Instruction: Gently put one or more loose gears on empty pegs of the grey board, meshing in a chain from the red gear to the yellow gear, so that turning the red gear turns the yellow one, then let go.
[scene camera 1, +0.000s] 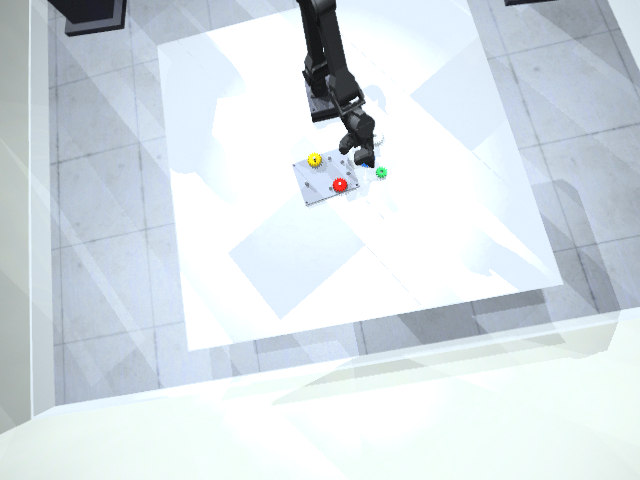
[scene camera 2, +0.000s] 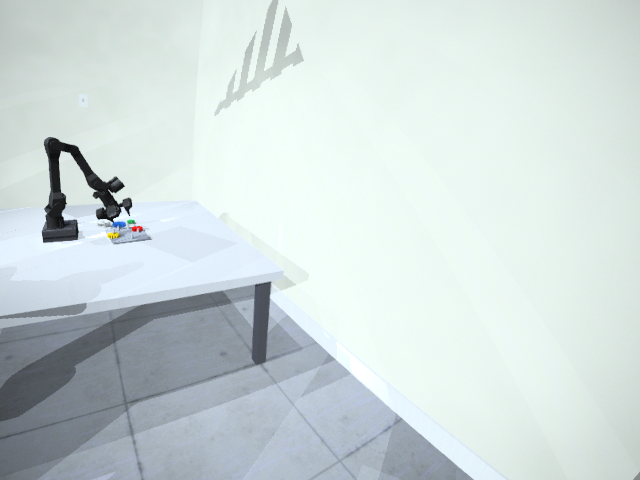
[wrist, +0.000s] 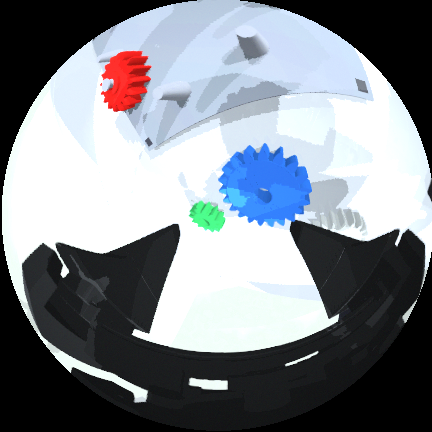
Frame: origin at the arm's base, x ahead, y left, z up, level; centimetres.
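Seen in the pictures: gripper, fingertip midpoint: (scene camera 2: 121, 219) (wrist: 236, 227); arm's base at its link origin: (scene camera 1: 318, 89) (scene camera 2: 55, 226).
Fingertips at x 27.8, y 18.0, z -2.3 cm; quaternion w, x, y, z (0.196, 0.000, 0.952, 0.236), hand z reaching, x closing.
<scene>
Offsets run from my fingertips to a thing's middle. "*": to the spot under its first point. Level surfaces: height alone.
The grey board @(dz -1.8, dx +3.1, dy -17.7 cm) (scene camera 1: 317, 195) (scene camera 2: 131, 240) (wrist: 320, 70) carries the red gear @(* dz -0.4, dx +8.5, dy -12.5 cm) (scene camera 1: 339, 184) (scene camera 2: 136, 228) (wrist: 130, 80), the yellow gear @(dz -1.6, dx -2.5, dy -21.2 cm) (scene camera 1: 314, 160) (scene camera 2: 113, 235) and several bare pegs. Loose beside it lie a large blue gear @(dz -2.4, dx -1.4, dy -2.1 cm) (scene camera 1: 364, 165) (scene camera 2: 119, 224) (wrist: 282, 182), a small green gear @(dz -2.5, dx +4.4, dy +3.0 cm) (scene camera 1: 381, 172) (scene camera 2: 131, 221) (wrist: 207, 216) and a white gear @(dz -2.5, dx -9.7, dy +1.8 cm) (scene camera 1: 379, 138) (scene camera 2: 103, 223) (wrist: 342, 219). My gripper (scene camera 1: 356, 155) (scene camera 2: 120, 217) (wrist: 236, 227) is open and empty, low above the blue gear, which it partly hides in scene camera 1. The yellow gear does not show in the wrist view.
The white table @(dz -3.3 cm) (scene camera 1: 258, 289) (scene camera 2: 227, 258) bears the board, the gears and the arm's base (scene camera 1: 323, 111) (scene camera 2: 59, 232). The base stands close behind the board. A pale wall (scene camera 2: 413, 206) rises beyond the table's edge.
</scene>
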